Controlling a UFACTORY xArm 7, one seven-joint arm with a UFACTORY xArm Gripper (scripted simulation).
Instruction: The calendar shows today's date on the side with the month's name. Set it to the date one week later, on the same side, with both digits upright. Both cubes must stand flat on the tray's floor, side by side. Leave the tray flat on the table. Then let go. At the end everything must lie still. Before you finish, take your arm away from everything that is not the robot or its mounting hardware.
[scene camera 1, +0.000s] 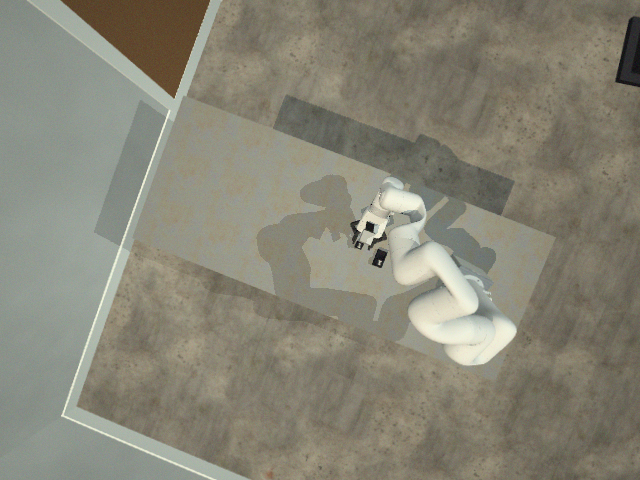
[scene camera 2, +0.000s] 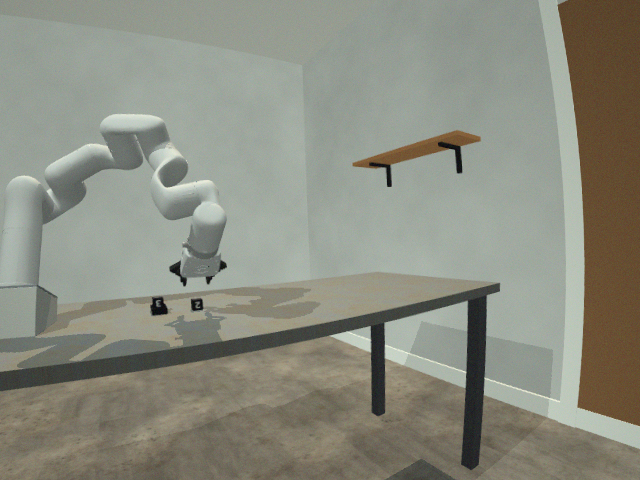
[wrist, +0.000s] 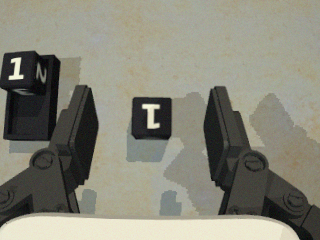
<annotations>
My gripper (wrist: 150, 105) is 14 cm from the lens. A black calendar tray (wrist: 35, 116) is 23 cm from the lens.
</annotations>
